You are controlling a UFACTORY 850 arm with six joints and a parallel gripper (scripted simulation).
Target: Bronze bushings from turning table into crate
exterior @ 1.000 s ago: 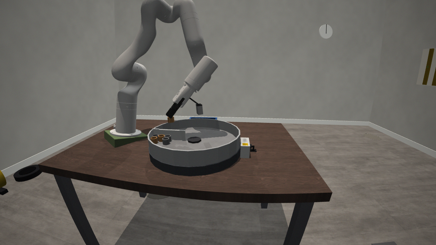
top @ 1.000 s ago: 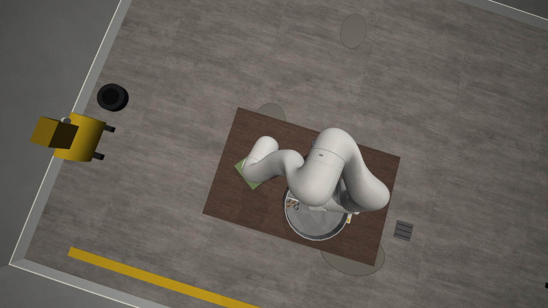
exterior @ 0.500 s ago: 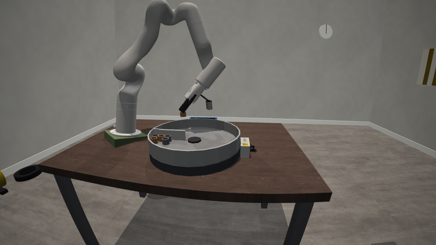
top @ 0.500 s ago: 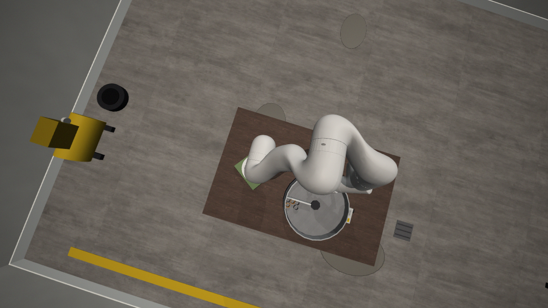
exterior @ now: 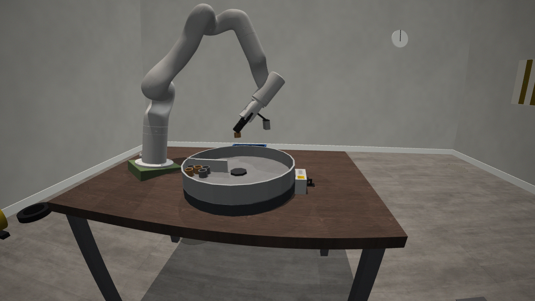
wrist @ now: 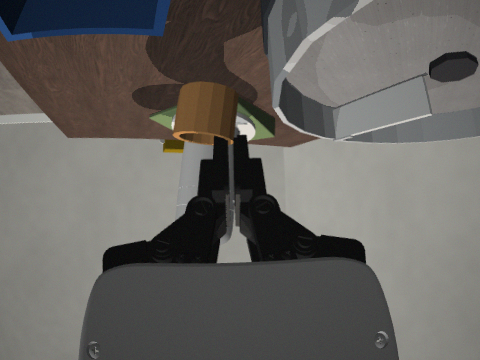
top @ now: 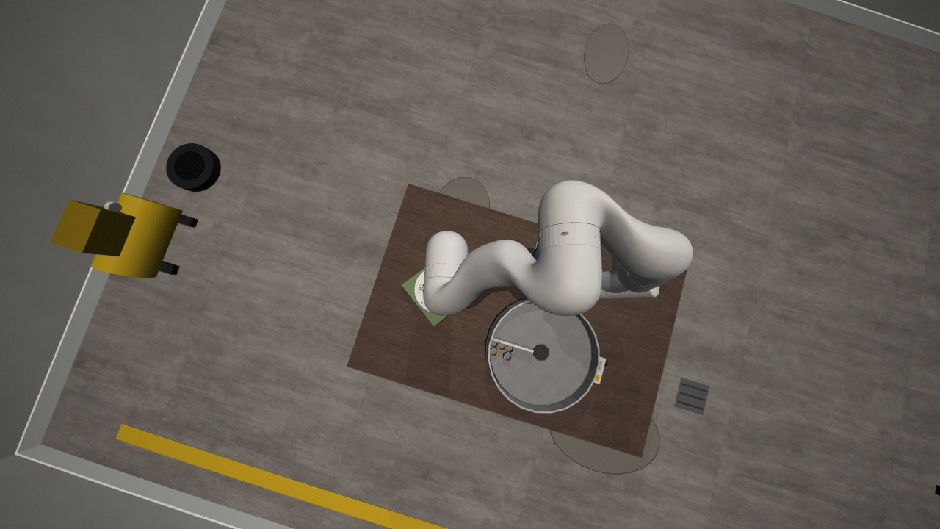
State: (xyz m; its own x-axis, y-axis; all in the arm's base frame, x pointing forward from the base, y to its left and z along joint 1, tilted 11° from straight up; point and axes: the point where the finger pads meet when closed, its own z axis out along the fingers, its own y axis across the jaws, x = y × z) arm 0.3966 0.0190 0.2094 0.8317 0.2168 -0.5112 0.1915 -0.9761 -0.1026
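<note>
My gripper is now 150 mm above the blue crate, 100 mm to the right of it and 40 mm short of it. Round my hand: grey turning table 250 mm to the right, 120 mm below, 10 mm ahead.
</note>
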